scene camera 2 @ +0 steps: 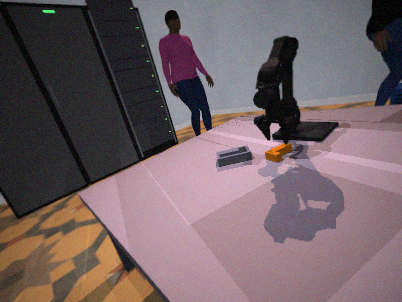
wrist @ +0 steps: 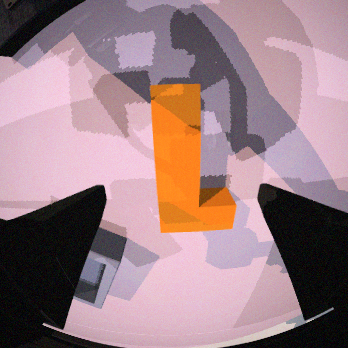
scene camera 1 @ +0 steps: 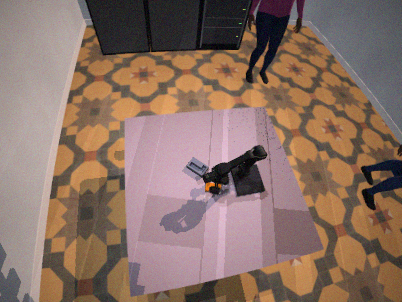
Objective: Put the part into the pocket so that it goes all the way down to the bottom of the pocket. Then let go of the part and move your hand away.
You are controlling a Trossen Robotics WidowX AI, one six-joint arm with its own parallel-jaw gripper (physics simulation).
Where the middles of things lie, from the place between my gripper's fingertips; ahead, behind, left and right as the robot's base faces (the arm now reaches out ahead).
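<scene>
There's an orange L-shaped block (wrist: 175,108) here, and my hand is 40 mm above it. I can also see a grey pocket block (wrist: 104,256), and that grey pocket block is 40 mm below my hand, 50 mm ahead of it and 180 mm to the right of it. Going by their middles, the orange L-shaped block is the nearest to my hand of the things named here.
</scene>
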